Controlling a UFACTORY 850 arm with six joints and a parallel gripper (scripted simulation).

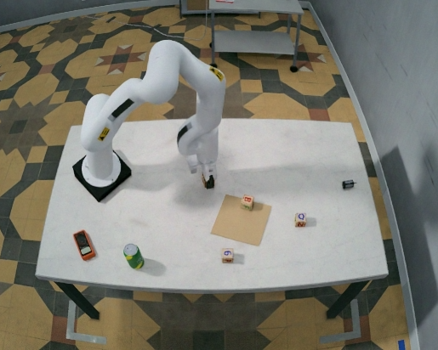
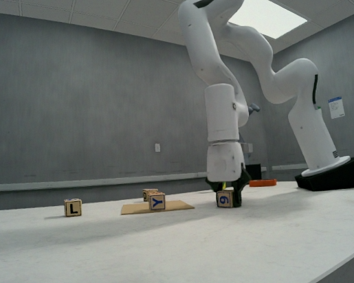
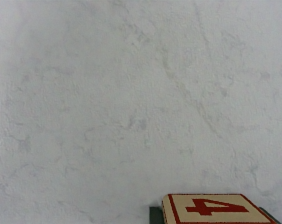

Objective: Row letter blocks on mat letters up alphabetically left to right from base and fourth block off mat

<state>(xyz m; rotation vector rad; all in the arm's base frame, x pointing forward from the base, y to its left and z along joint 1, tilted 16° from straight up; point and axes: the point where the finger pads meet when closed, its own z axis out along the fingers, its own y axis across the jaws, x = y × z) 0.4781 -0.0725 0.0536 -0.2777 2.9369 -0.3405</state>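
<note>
My hand is 20 cm to the left of the tan mat, 11 cm short of it and 2 cm above it. Round my hand: Q block 35 cm ahead, 25 cm to the right; then green can 36 cm to the right, 33 cm behind, 4 cm above; then J block right at my hand.
</note>
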